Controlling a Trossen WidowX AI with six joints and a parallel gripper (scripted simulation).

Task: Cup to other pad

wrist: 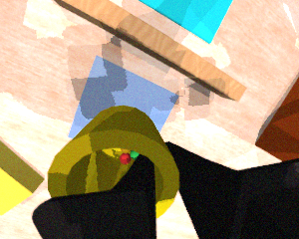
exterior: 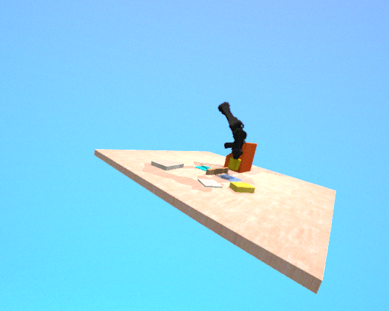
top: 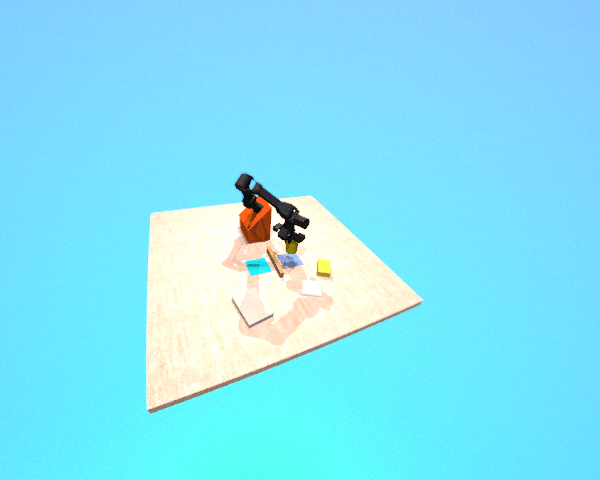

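The cyan pad is 10 mm ahead of my gripper tip, 180 mm to the right of it and 100 mm below it. Also, from my gripper tip: red marble: 20 mm ahead, 30 mm to the left, 20 mm below; green marble: 10 mm ahead, 20 mm to the left, 20 mm below; yellow cup: 20 mm ahead, 10 mm to the left.
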